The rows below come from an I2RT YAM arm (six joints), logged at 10 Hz.
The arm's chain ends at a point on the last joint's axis. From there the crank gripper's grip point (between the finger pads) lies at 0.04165 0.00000 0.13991 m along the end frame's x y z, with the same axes.
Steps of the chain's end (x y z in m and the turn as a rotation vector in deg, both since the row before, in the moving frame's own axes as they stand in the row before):
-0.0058 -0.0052 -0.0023 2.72 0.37 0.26
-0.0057 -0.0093 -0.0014 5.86 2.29 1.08
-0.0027 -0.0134 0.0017 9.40 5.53 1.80
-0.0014 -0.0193 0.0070 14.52 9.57 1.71
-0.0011 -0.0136 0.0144 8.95 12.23 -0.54
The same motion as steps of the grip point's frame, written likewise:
-0.0049 -0.0116 -0.0027 2.72 0.37 0.26
0.0000 -0.0227 -0.0039 5.86 2.29 1.08
0.0109 -0.0344 -0.0047 9.40 5.53 1.80
0.0215 -0.0518 -0.0061 14.52 9.57 1.71
0.0274 -0.0350 0.0007 8.95 12.23 -0.54

